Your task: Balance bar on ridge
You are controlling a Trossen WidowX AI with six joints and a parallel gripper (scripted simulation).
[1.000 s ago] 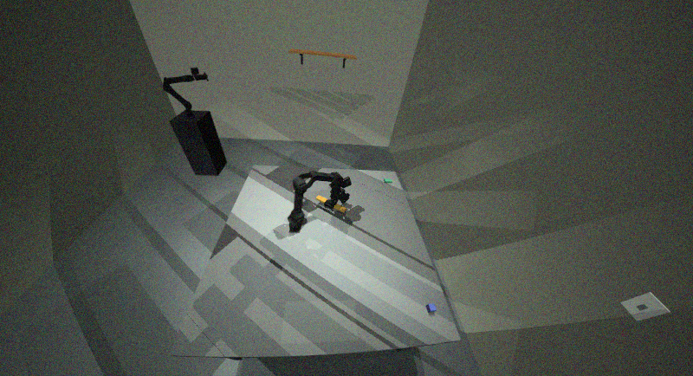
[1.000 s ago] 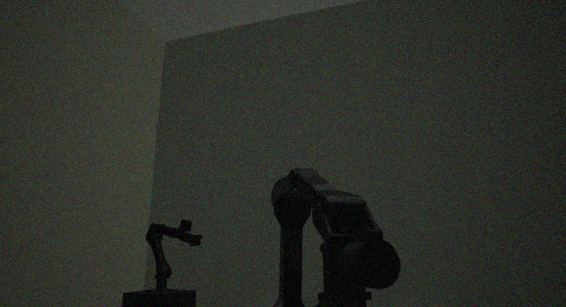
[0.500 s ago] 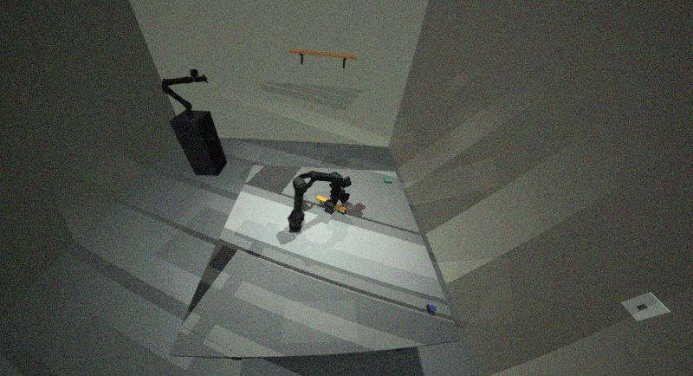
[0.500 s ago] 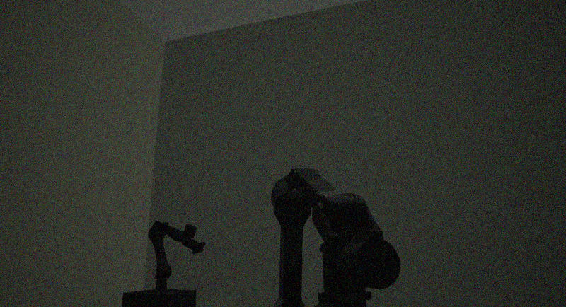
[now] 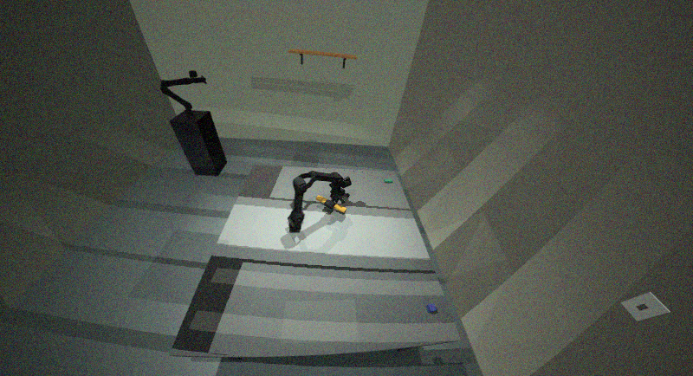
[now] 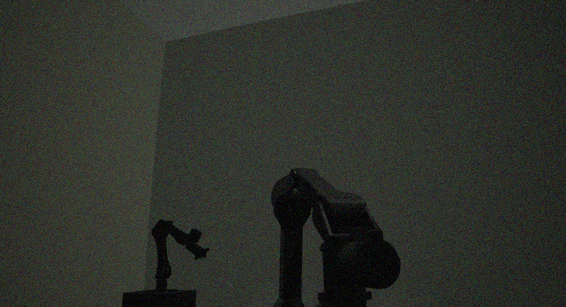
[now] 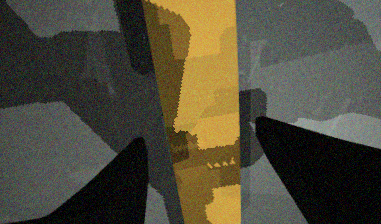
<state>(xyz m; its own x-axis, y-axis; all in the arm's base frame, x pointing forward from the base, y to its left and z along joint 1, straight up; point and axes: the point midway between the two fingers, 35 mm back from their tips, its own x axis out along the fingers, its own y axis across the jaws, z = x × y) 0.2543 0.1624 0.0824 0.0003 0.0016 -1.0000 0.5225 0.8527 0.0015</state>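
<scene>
The bar is 20 mm behind my gripper tip and 10 mm to the left of it. The rest, counted from my gripper tip: green block: 490 mm ahead, 340 mm to the left, 40 mm below; blue block: 660 mm to the right, 490 mm ahead, 30 mm below.
</scene>
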